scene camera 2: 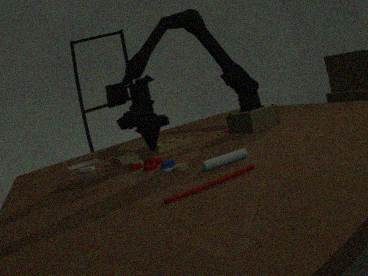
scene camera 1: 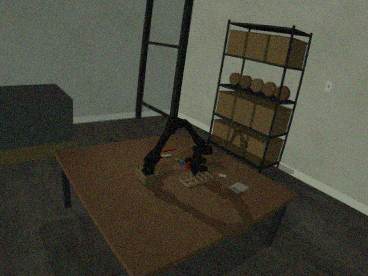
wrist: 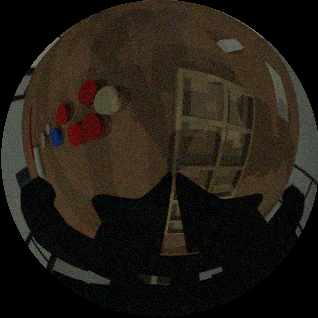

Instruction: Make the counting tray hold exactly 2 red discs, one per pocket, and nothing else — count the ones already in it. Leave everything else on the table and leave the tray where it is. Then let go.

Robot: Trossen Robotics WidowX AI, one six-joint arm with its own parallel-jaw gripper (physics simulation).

Labels:
my gripper: holds a wooden counting tray (wrist: 213, 122)

